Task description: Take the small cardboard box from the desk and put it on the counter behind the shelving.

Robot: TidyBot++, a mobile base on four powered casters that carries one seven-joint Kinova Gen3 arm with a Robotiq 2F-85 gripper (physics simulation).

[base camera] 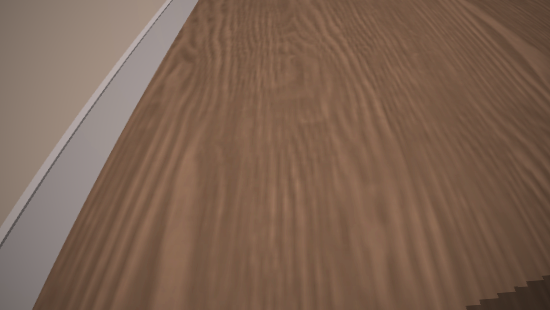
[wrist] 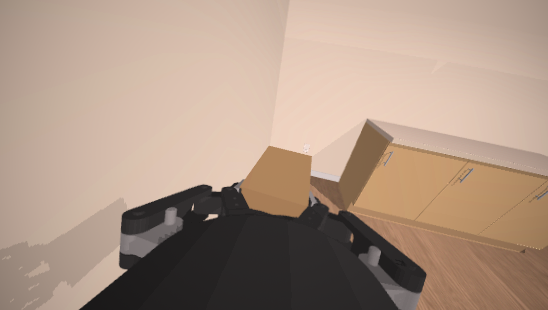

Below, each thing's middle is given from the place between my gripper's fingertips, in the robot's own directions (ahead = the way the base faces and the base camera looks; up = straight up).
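Labels:
I look at the small cardboard box (wrist: 279, 183) and find my hand 10 mm short of it.

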